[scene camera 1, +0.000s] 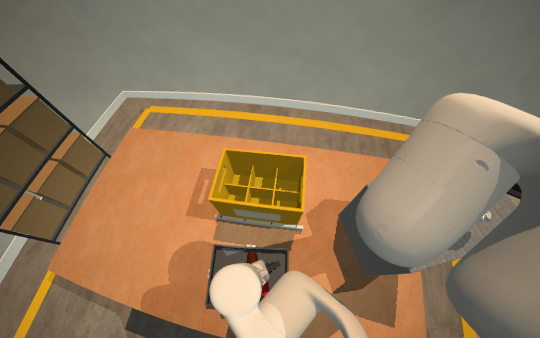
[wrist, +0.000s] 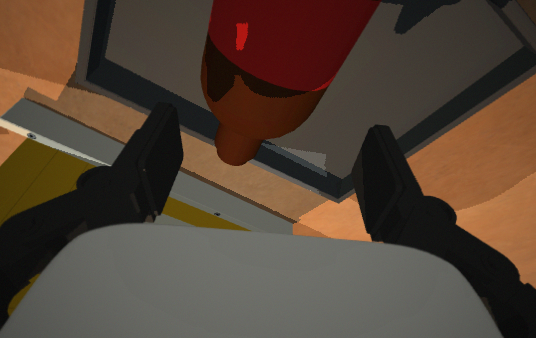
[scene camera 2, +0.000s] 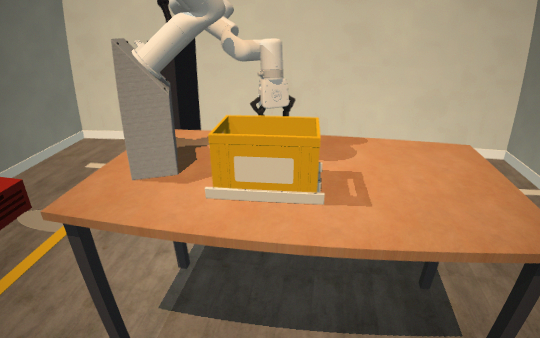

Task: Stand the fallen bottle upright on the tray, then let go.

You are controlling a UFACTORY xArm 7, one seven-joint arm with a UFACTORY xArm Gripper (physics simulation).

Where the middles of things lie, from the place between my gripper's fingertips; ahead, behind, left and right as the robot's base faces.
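I see the brown bottle (wrist: 262, 76), which is 10 mm behind my hand and 60 mm below it.
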